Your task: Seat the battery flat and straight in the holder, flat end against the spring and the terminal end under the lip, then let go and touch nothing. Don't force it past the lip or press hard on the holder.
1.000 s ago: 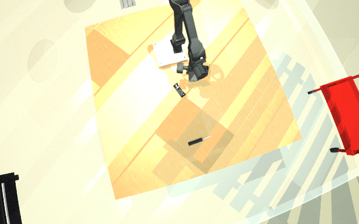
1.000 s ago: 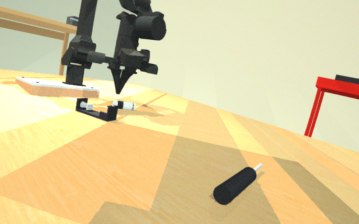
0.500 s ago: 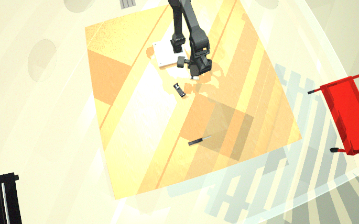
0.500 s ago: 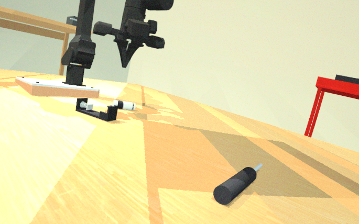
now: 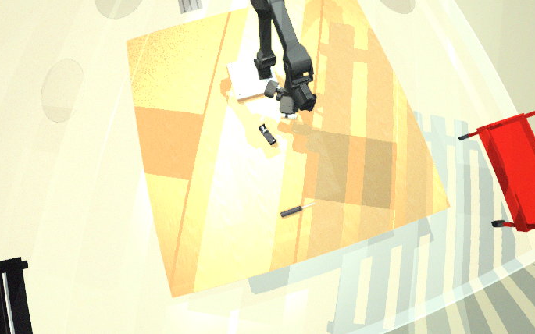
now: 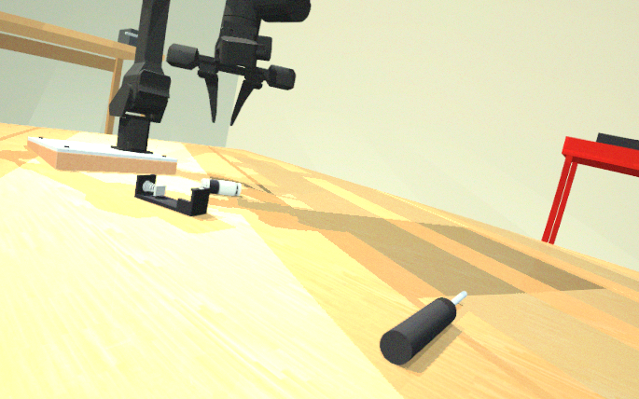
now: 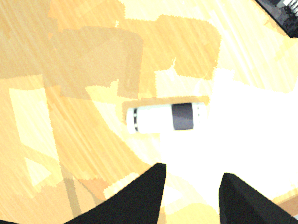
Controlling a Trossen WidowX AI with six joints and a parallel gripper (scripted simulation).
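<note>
Now: the battery 10 cm below my gripper tip and 2 cm to the left of it. From my gripper tip the other things lie so: screwdriver 41 cm ahead, 10 cm below, 3 cm to the right.
</note>
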